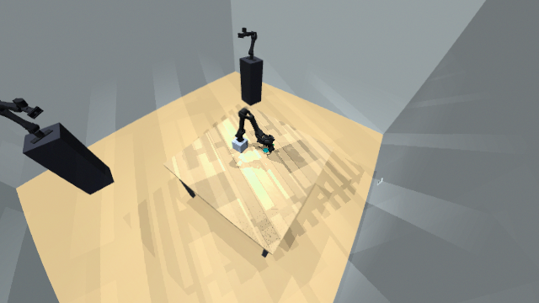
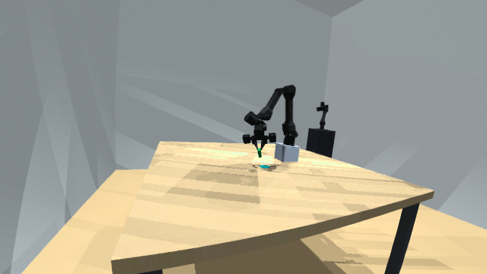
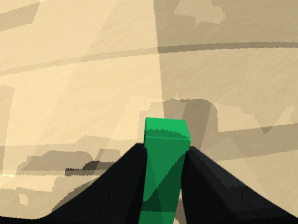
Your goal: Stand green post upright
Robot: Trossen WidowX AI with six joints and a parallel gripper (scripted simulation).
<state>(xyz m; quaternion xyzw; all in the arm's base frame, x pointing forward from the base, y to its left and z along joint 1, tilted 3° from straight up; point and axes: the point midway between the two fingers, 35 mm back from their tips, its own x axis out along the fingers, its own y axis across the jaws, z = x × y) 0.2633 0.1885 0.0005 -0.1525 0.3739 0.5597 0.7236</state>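
Now: gripper tip 50 mm past the cyan circle, 40 mm to the left of it and 100 mm above it. Also, from my gripper tip: green post 10 mm behind, 10 mm to the right, 20 mm below.
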